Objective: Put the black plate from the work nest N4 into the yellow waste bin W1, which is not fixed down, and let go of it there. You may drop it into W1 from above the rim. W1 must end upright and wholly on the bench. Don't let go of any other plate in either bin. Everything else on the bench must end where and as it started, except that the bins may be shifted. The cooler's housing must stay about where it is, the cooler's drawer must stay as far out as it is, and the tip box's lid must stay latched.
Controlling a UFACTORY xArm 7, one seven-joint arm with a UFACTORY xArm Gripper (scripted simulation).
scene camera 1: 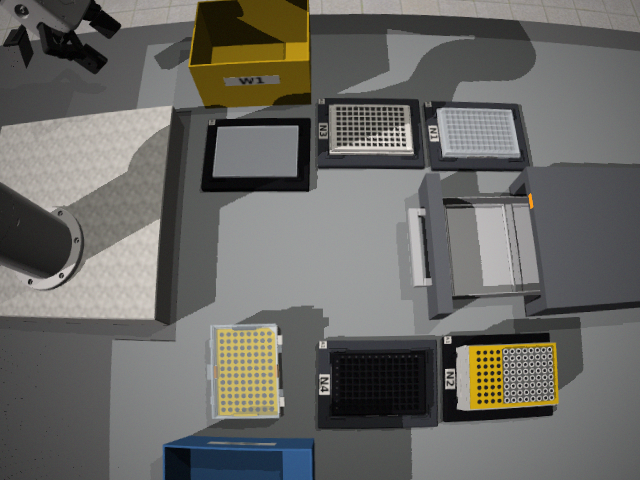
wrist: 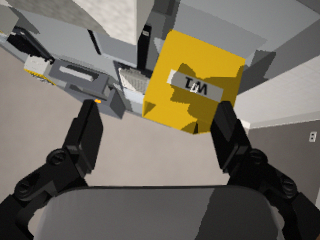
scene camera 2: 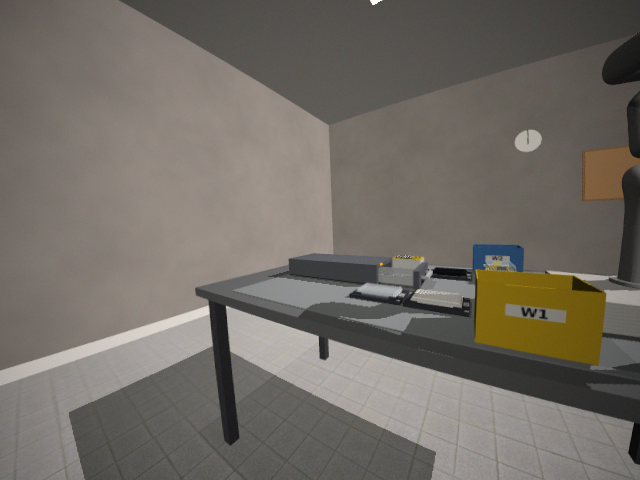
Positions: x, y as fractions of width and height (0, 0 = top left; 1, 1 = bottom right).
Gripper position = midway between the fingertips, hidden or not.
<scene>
My gripper shows in scene camera 1 (0.17, 0.10) and in the wrist view (0.49, 0.48); in scene camera 2 it is out of frame.
</scene>
